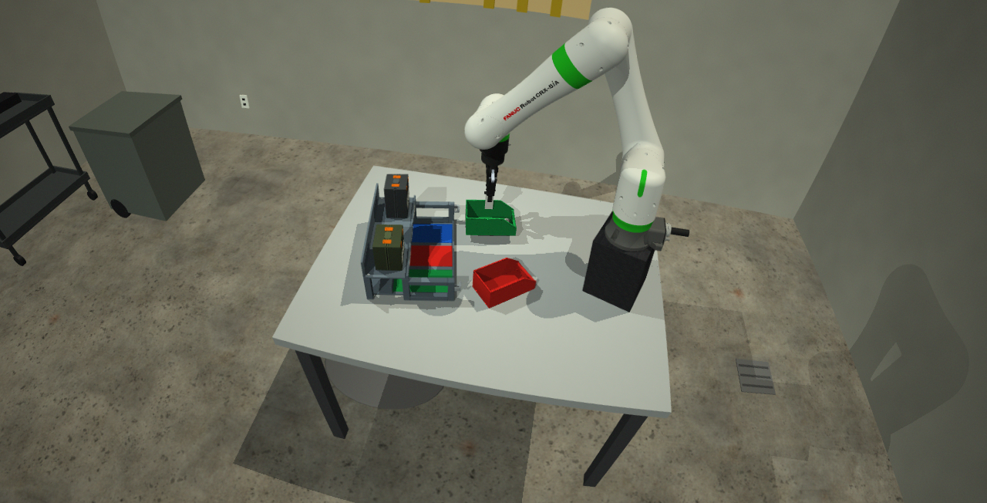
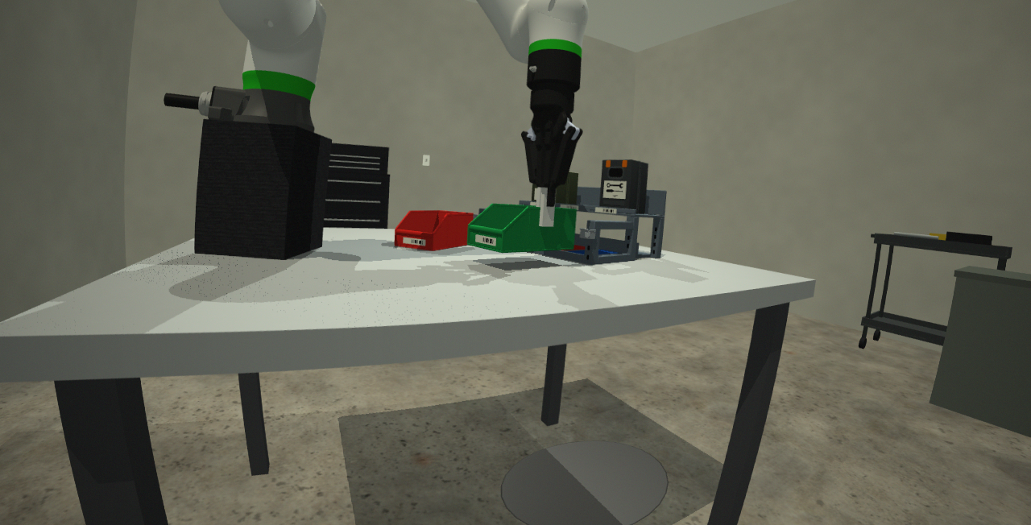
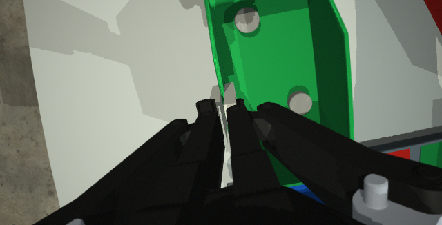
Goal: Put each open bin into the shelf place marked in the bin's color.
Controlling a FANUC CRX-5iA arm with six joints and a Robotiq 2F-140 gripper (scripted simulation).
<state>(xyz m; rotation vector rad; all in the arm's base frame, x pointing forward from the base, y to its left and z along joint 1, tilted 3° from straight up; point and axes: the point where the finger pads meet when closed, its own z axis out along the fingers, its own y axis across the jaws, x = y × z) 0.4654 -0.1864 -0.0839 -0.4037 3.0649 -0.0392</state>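
My gripper is now 50 mm to the right of the green bin, 40 mm above it and 20 mm past it. Round my hand: red bin 290 mm to the left, 110 mm behind, 70 mm below.
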